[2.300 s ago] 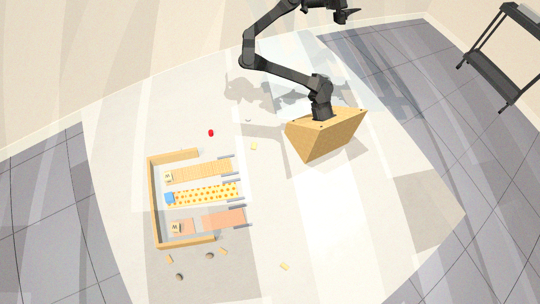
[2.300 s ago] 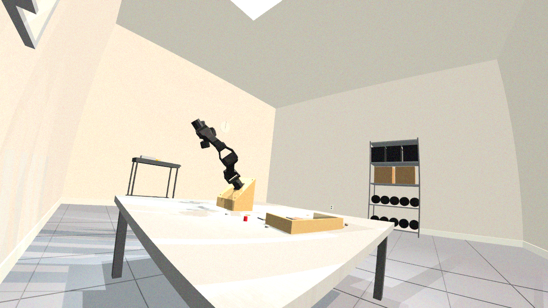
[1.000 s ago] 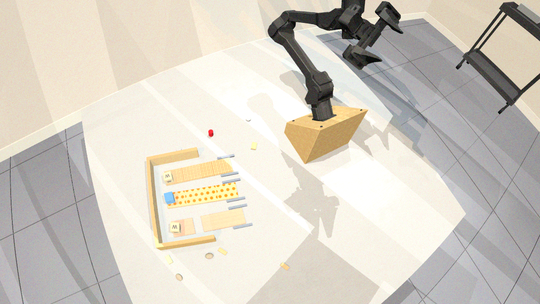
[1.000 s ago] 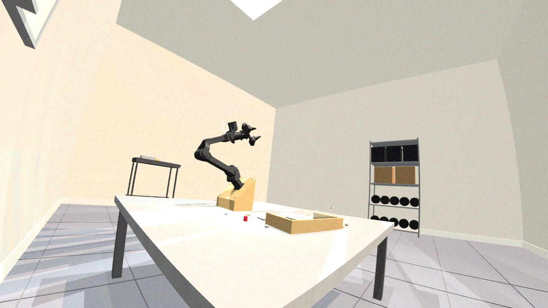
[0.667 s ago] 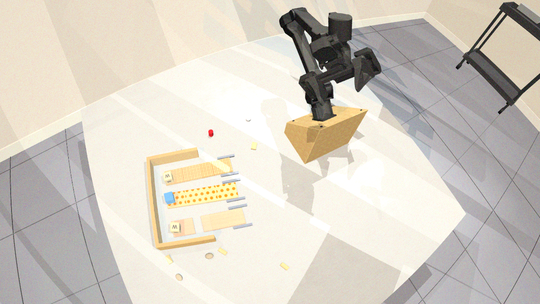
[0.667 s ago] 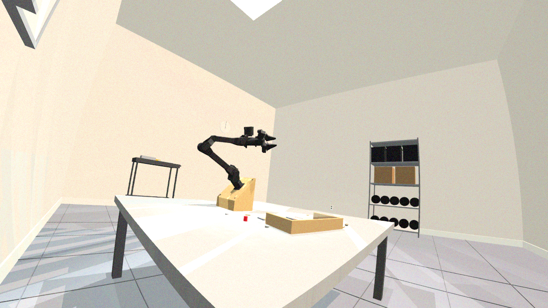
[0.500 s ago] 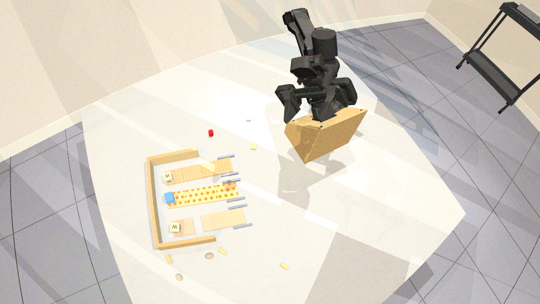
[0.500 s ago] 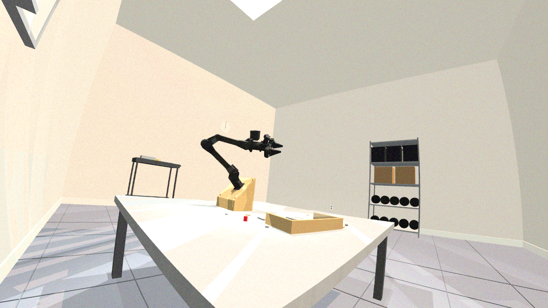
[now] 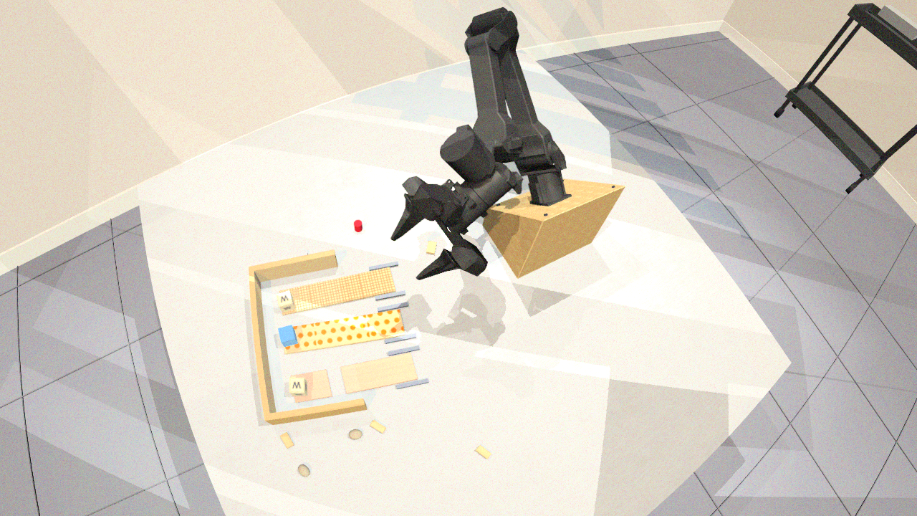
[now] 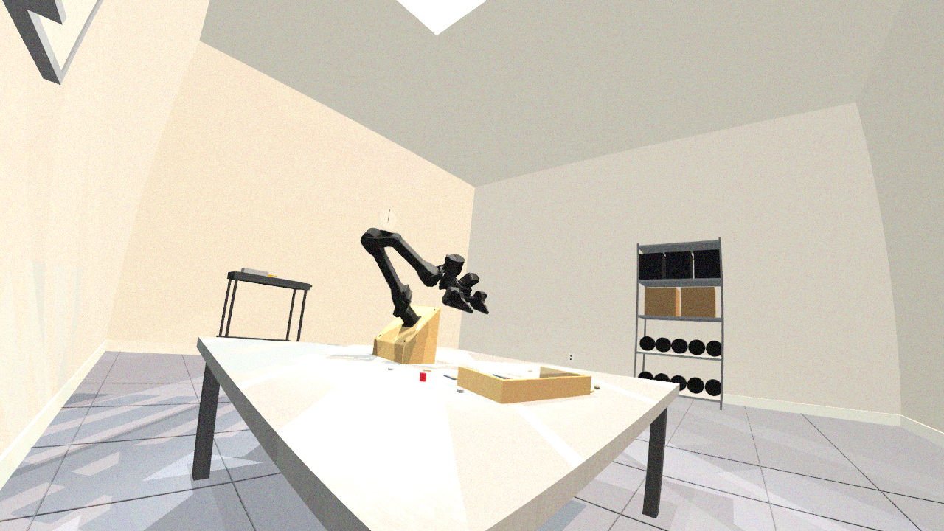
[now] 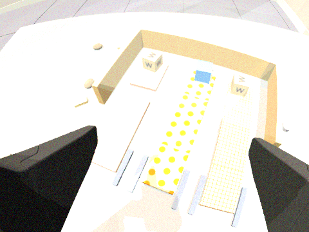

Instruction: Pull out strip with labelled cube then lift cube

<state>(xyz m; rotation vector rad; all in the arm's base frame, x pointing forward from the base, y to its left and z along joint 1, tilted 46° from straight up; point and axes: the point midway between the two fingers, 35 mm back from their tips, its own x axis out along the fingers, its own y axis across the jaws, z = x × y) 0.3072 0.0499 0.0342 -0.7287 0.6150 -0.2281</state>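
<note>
My gripper tip is 22 cm to the left of the small red cylinder and 20 cm above it.
</note>
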